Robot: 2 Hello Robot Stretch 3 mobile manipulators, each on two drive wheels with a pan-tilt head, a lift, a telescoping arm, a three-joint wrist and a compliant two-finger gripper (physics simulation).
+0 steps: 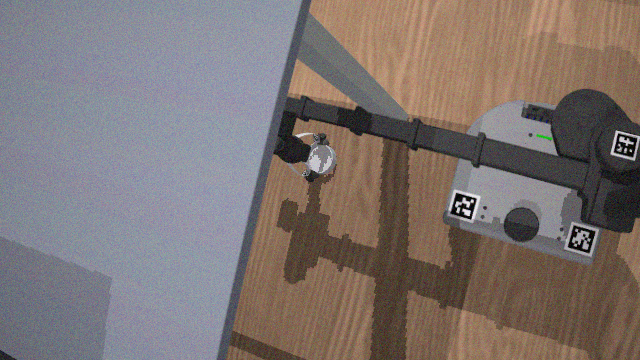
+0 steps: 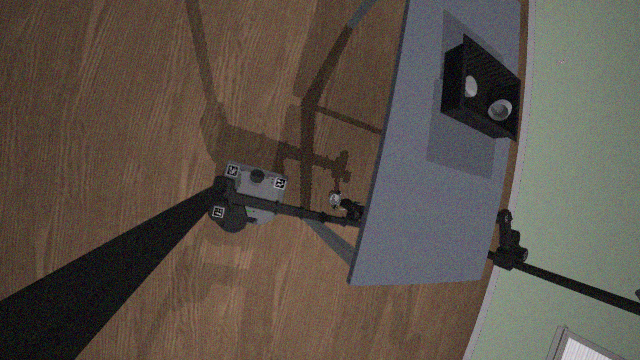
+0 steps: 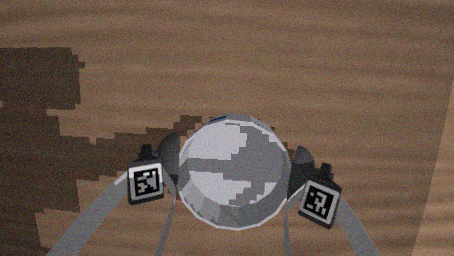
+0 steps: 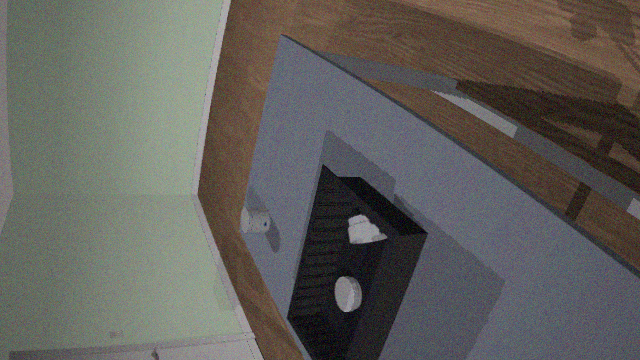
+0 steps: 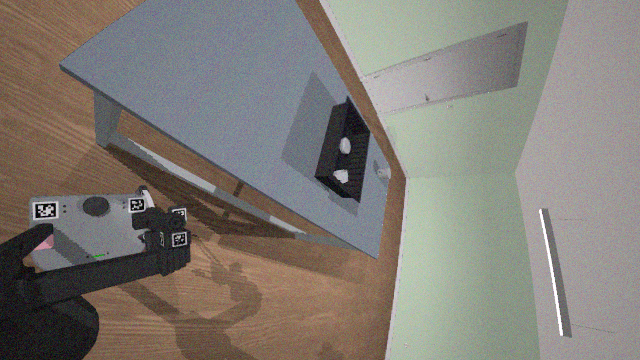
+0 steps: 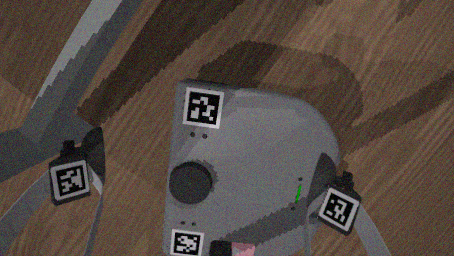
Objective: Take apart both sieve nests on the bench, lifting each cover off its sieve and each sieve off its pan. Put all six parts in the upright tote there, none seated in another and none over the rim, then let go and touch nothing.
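Note:
A hollow grey round part [image 1: 324,160] [image 2: 335,199] [image 3: 235,165], sieve or pan, is low by the floor beside the bench [image 1: 175,150] [image 2: 400,210]. r1's gripper [image 1: 315,157] [image 3: 233,172] is shut on it, pads on opposite sides; whether its base touches the floor is unclear. r2's gripper [image 6: 207,162] is open and empty above a robot base. The black tote [image 4: 400,295] [image 5: 327,145] stands upright on the bench. It holds a stepped white piece [image 4: 362,230] [image 5: 341,176] and a round pale piece [image 4: 347,294] [image 5: 345,145]. A white cylinder [image 4: 256,221] [image 5: 383,172] stands outside it; its makeup is unclear.
r1's arm [image 1: 445,142] reaches under the bench edge, near a slanted bench leg [image 1: 350,70]. A dark robot assembly [image 2: 509,250] shows beyond the bench. r2's base [image 5: 100,230] [image 6: 250,145] stands beside the bench, and a green wall [image 4: 125,100] lies behind.

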